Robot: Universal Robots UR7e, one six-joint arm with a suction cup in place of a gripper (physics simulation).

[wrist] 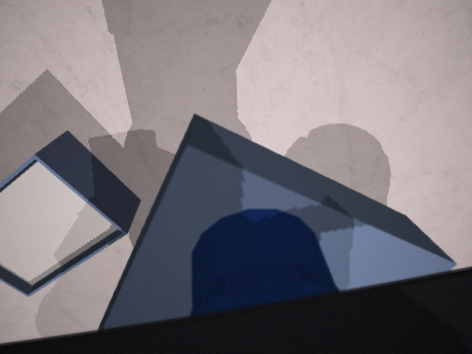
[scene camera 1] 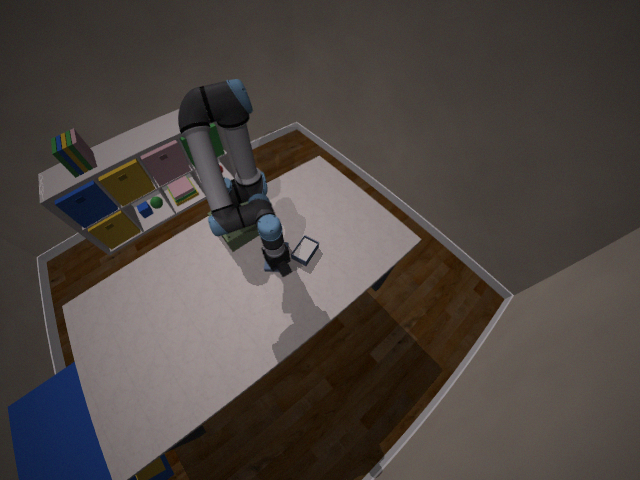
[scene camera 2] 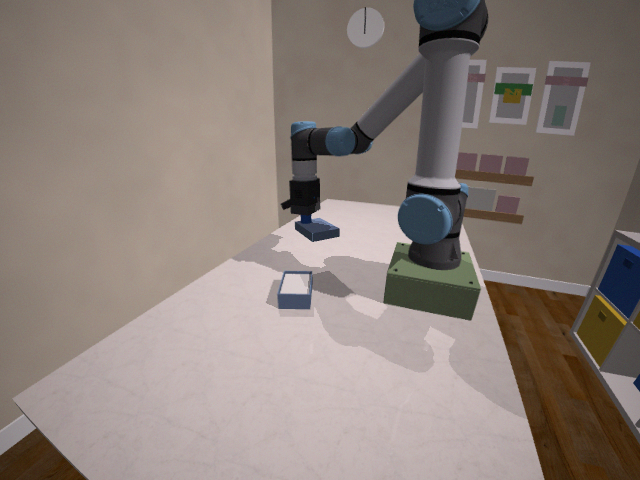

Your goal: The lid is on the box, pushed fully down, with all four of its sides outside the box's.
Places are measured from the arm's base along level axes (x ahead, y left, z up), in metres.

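Pixels of known places: hand, its tool point: (wrist: pixel 250 234) (scene camera 2: pixel 306 225); arm's base, origin of its link: (scene camera 2: pixel 433 258).
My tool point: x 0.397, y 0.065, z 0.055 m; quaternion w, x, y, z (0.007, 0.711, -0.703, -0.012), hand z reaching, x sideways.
Observation:
Ahead of a thing's pixels: the offset from my tool point to its top centre. Level surfaces: height alone.
The box {dx -0.063, dy +0.168, dz -0.103 m} (scene camera 1: pixel 298 259) (scene camera 2: pixel 295 301) (wrist: pixel 95 185) is blue, open at the top with a pale inside, and stands upright on the table. The lid {dx -0.043, dy +0.012, dz +0.015 m} (scene camera 1: pixel 267 267) (scene camera 2: pixel 323 229) (wrist: pixel 165 225) is a shallow blue-grey rectangle, held roughly level above the table with its flat face up. My gripper, a dark blue suction cup (scene camera 2: pixel 306 219) (wrist: pixel 260 260), is on the lid's top face and holds it. The lid is beside the box and apart from it, farther away than the box in scene camera 2. In scene camera 1 the arm's tool hides the cup and much of the lid.
The arm stands on a green base block (scene camera 2: pixel 431 294) on the pale table {dz -0.151 m} (scene camera 1: pixel 170 330) (scene camera 2: pixel 206 403). A white shelf unit (scene camera 1: pixel 121 139) with coloured bins stands behind the table. A blue panel (scene camera 1: pixel 49 423) shows by the table's left end in scene camera 1.

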